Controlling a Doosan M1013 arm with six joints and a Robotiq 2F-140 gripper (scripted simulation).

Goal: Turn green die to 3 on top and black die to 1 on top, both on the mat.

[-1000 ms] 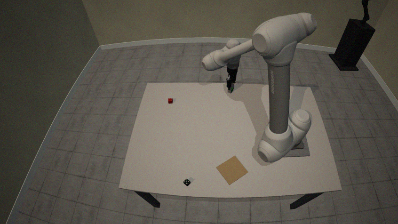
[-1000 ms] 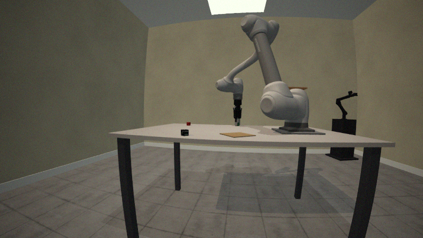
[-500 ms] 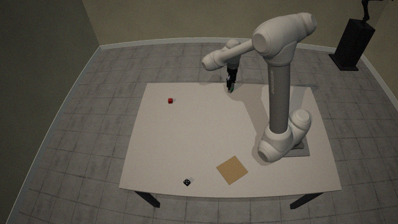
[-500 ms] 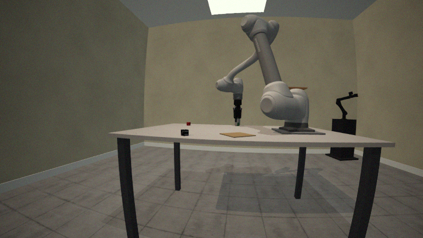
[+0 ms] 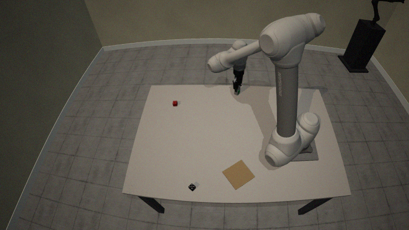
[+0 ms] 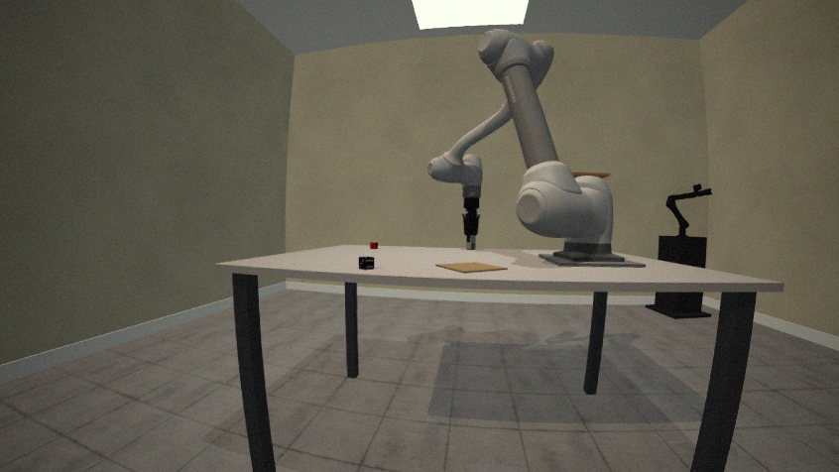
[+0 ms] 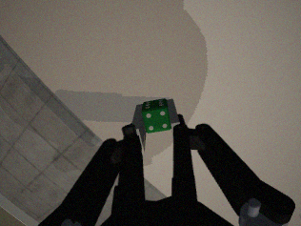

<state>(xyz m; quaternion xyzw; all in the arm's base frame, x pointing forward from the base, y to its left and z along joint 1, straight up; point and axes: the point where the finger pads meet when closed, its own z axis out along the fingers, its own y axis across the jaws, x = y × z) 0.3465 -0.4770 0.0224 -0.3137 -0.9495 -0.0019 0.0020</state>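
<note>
Right now the green die is 2 cm below my hand. Round my hand: red die: 46 cm ahead, 7 cm to the left, 2 cm below; then black die: 71 cm to the left, 35 cm ahead, 2 cm below; then tan mat: 64 cm to the left, 8 cm ahead, 3 cm below.
</note>
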